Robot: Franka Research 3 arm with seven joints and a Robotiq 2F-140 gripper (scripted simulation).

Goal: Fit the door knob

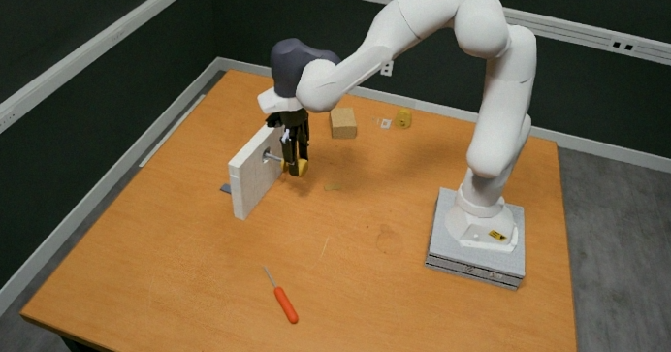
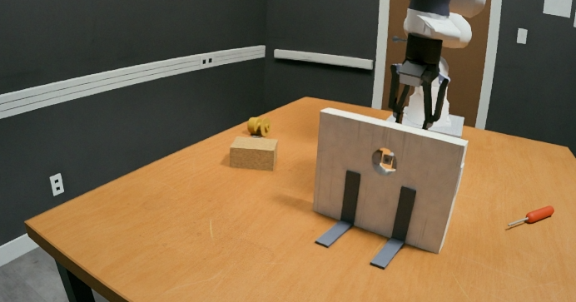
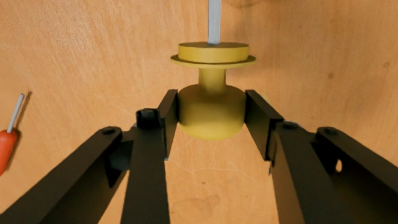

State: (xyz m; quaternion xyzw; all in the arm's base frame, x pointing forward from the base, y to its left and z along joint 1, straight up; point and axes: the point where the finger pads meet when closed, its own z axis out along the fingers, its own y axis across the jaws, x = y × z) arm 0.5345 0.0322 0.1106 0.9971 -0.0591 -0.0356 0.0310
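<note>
Right now the white wood panel is 130 mm ahead of my hand, 20 mm to the right of it and 50 mm below it. The rest, counted from my hand: cork block (20 mm behind, 420 mm to the right, 150 mm below); then orange-handled screwdriver (70 mm behind, 340 mm to the left, 170 mm below).
</note>
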